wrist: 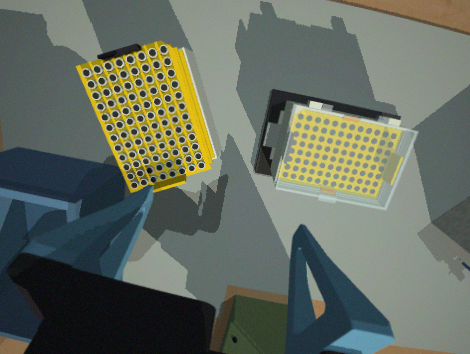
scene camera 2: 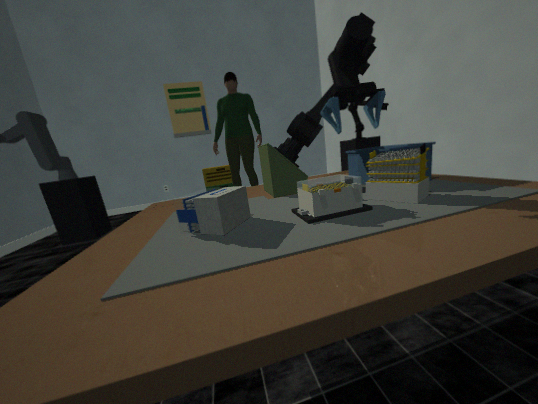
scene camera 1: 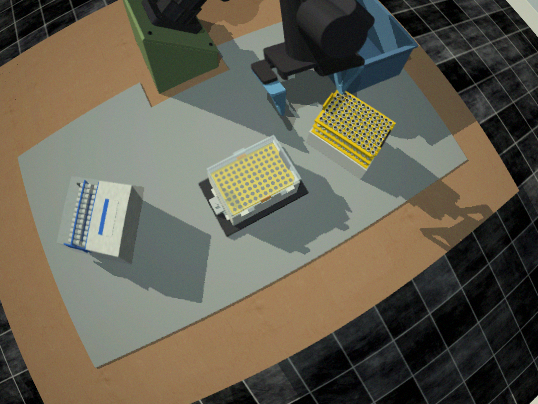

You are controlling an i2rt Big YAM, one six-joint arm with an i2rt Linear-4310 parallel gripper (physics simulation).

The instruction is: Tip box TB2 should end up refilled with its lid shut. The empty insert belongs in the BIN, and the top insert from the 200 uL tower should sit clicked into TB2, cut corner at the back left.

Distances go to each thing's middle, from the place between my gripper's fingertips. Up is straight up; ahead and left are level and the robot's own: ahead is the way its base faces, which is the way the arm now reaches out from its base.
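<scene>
Where is the blue bin (scene camera 1: 388, 46) from here? My hand is 17 cm past the bin and 22 cm to the right of it, and 12 cm above it. Going by their middles, the blue bin is the nearest to my hand of the things named here. As for the white tip box with blue tips (scene camera 1: 100, 218), I see it 3 cm behind my hand, 37 cm to the right of it and 14 cm below it.
</scene>
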